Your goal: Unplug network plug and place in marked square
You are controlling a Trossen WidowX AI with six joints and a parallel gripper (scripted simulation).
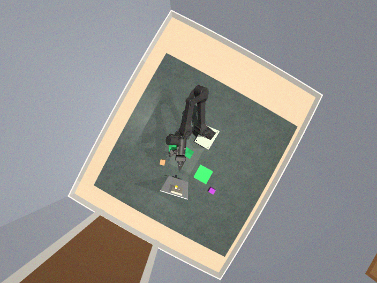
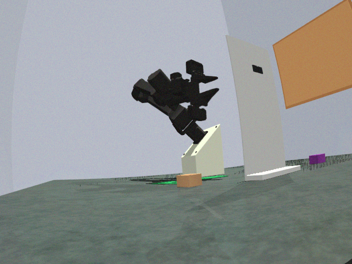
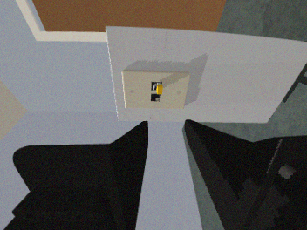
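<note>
The network plug is 110 mm ahead of my gripper tip and 50 mm to the left of it. Also, from my gripper tip: bright green marked square 40 mm behind, 200 mm to the left, 270 mm below; upright panel 130 mm ahead, 70 mm to the left, 110 mm below; orange block 80 mm ahead, 130 mm to the right, 250 mm below.
</note>
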